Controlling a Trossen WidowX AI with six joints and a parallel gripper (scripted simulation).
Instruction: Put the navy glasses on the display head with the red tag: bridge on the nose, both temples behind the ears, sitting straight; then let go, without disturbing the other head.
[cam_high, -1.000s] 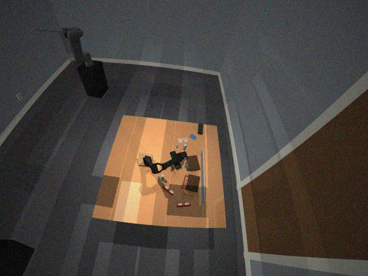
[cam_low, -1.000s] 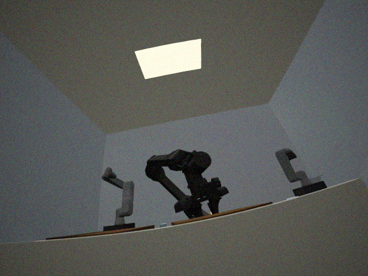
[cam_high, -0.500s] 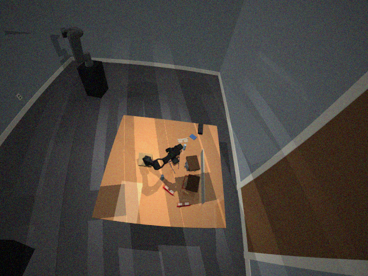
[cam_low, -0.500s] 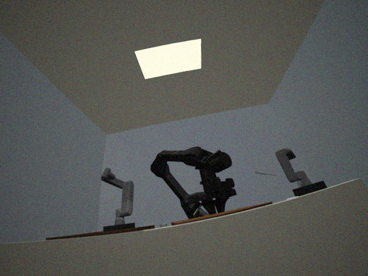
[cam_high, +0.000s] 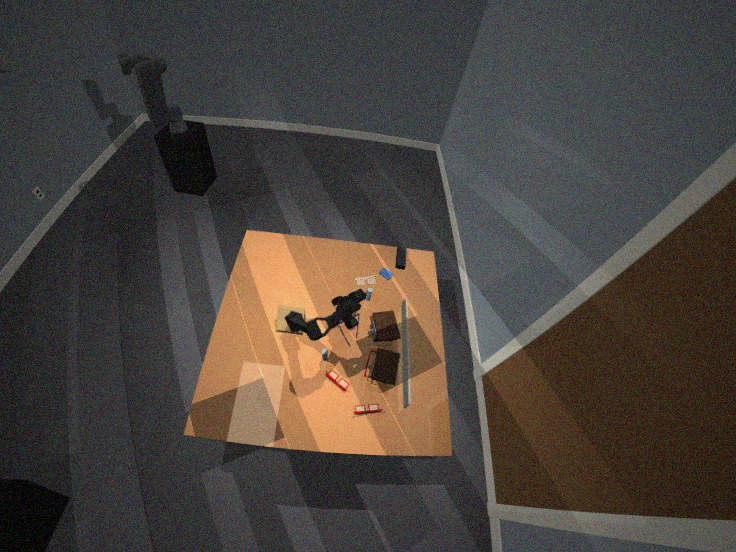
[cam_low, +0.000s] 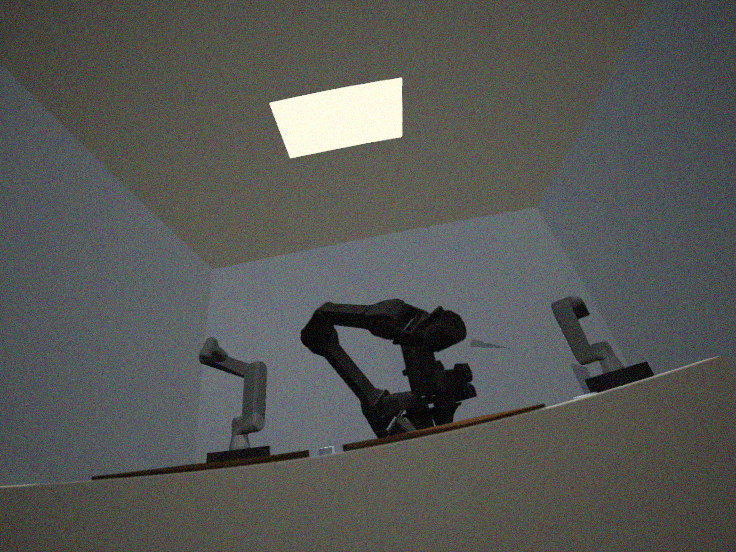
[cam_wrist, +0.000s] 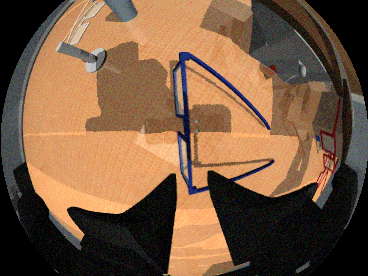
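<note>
Right now the grey upright form is 2 cm ahead of my gripper tip, 19 cm to the left of it and 4 cm below it. The rest, counted from my gripper tip: blue card (20 cm ahead, 41 cm to the left, 6 cm below); dark block (28 cm ahead, 56 cm to the left, 5 cm below).
</note>
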